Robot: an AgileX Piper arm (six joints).
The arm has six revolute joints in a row. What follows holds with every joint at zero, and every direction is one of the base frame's.
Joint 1 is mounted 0.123 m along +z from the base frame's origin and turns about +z.
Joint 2 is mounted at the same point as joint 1 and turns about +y.
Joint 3 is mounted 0.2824 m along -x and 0.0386 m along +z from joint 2 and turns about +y.
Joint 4 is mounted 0.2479 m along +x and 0.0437 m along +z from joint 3 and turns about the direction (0.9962, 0, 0.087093).
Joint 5 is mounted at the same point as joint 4 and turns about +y.
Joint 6 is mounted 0.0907 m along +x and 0.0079 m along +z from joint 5 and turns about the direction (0.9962, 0, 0.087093).
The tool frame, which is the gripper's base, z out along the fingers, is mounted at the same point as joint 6; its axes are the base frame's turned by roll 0, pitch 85 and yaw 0 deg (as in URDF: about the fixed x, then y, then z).
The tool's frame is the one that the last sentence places.
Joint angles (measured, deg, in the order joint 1, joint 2, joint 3, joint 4, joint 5, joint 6), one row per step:
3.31, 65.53, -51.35, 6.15, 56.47, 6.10
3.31, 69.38, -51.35, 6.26, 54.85, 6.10
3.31, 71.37, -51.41, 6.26, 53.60, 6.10
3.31, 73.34, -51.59, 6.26, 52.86, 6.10
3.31, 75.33, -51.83, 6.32, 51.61, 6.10
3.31, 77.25, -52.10, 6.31, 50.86, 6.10
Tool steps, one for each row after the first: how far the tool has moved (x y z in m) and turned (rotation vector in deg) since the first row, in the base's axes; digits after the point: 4 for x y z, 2 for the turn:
0.0135, 0.0008, -0.0133, -0.06, 2.24, -0.19
0.0208, 0.0011, -0.0201, -0.13, 2.92, -0.33
0.0275, 0.0014, -0.0267, -0.21, 3.98, -0.40
0.0348, 0.0017, -0.0332, -0.22, 4.48, -0.55
0.0412, 0.0020, -0.0397, -0.31, 5.38, -0.63

